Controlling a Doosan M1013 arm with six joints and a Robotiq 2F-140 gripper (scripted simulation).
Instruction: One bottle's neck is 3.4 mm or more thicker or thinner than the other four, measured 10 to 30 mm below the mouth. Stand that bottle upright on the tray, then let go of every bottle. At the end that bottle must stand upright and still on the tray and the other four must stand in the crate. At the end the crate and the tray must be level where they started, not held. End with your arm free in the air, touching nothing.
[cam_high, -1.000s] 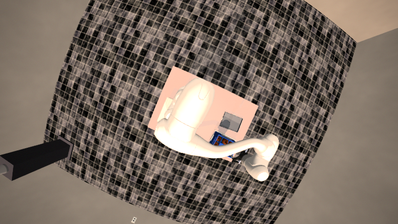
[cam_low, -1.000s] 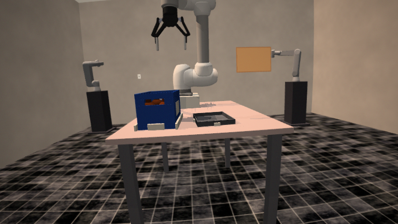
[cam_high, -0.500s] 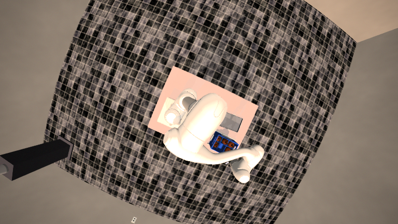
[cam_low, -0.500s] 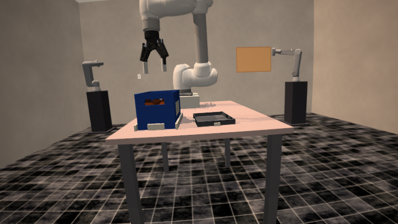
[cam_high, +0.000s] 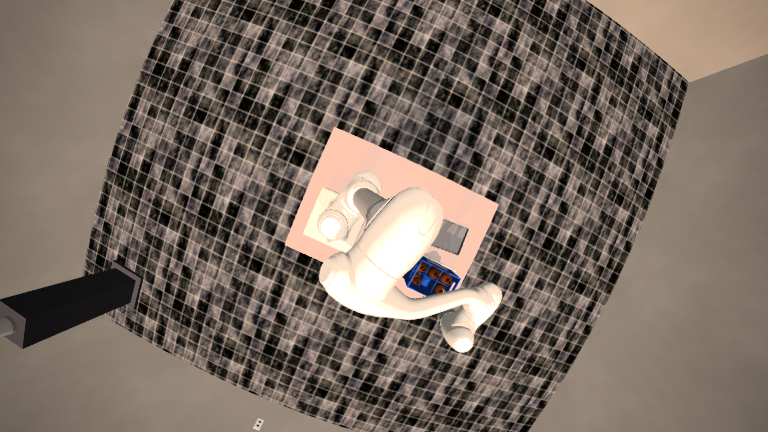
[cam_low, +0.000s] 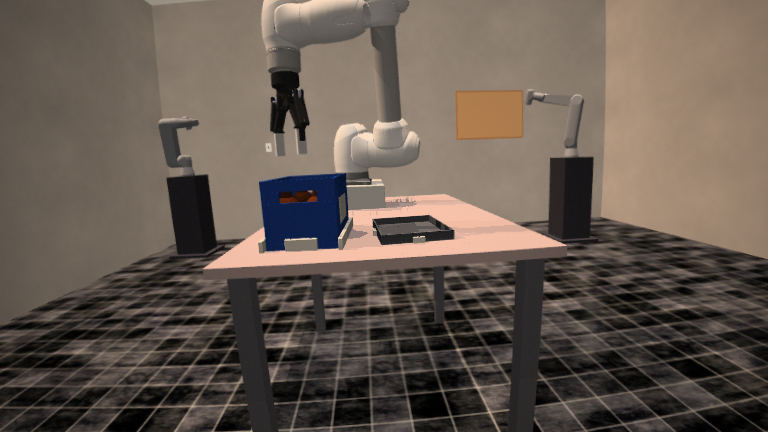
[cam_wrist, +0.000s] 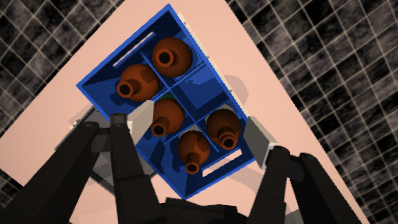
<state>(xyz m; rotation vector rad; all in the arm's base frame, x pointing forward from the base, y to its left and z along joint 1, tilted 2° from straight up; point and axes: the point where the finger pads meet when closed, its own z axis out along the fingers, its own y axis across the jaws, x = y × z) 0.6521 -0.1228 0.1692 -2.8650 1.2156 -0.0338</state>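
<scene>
The blue crate is 17 cm below my hand and 4 cm to the left of it. From my hand the other things lie so: dark tray: 32 cm to the left, 25 cm below, 1 cm behind; bottle: 17 cm below, 9 cm to the left, 9 cm behind.
</scene>
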